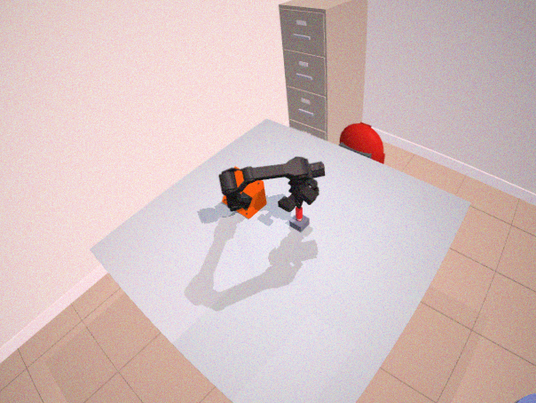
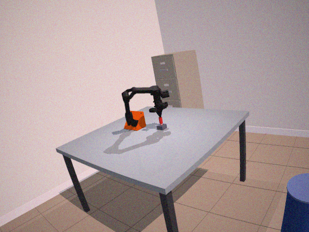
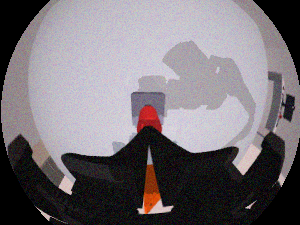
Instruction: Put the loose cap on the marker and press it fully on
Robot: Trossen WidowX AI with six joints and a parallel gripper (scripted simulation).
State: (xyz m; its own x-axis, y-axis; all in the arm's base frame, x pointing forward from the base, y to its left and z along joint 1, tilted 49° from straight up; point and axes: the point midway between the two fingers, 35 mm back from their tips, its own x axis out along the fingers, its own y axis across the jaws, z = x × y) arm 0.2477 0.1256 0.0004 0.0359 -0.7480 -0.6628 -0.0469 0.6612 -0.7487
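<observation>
Right now the red cap is 3 cm below my gripper tip.
</observation>
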